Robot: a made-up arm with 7 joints.
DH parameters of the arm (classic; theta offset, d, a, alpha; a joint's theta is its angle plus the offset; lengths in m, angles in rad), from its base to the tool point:
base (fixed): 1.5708 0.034 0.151 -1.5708
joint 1: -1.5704 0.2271 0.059 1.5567
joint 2: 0 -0.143 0.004 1.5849
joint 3: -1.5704 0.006 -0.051 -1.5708
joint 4: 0 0.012 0.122 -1.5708
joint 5: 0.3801 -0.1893 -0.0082 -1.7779
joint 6: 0 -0.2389 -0.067 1.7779
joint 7: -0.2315 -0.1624 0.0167 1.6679
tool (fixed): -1.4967 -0.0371 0 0
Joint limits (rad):
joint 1: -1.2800..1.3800
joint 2: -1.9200..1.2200
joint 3: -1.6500..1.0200
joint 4: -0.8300..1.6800
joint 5: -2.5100..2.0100
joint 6: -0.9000..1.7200
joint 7: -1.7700..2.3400
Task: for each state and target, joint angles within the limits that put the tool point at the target. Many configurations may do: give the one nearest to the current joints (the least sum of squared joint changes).
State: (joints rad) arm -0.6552 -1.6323 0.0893 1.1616 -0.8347 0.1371 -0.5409
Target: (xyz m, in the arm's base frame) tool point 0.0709 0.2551 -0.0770
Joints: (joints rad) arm -0.0942 -1.5280 0.8589 0.8063 -0.6153 0.0386 -0.7345
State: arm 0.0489 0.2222 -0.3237 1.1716 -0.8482 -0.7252 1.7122
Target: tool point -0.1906 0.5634 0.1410
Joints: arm -0.3465 -0.0643 -0.7273 1.6800 -1.2372 -0.3346 1.4719
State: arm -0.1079 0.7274 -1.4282 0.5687 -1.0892 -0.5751 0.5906
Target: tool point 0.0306 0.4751 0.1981
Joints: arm -0.0630 0.7334 -1.3932 0.6677 -1.1325 -0.5806 0.5618
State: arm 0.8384 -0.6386 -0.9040 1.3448 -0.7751 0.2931 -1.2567
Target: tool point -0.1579 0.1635 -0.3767
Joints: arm 1.2703 -0.6951 -1.0940 1.2676 -0.9100 0.3011 -1.2637
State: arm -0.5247 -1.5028 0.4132 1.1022 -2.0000 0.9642 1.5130
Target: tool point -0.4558 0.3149 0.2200
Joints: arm -0.6821 -1.7061 -0.0036 1.1085 -2.3390 0.9730 1.6209
